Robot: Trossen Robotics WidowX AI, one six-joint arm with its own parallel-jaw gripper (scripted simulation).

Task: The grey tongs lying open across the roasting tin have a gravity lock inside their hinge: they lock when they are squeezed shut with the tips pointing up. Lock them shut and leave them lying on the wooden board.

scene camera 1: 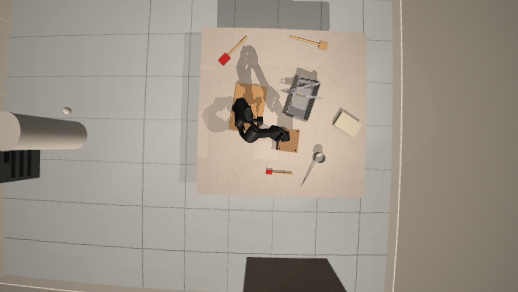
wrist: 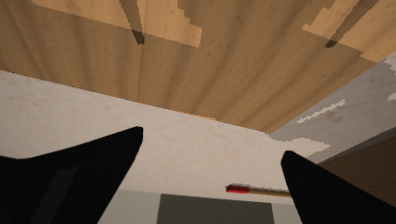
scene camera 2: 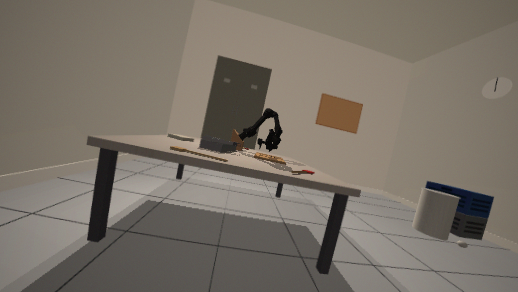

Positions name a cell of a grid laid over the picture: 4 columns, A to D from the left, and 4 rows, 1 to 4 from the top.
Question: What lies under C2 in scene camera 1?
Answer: A grey roasting tin.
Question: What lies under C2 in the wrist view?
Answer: A wooden board.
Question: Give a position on a wooden board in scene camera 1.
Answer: At B2
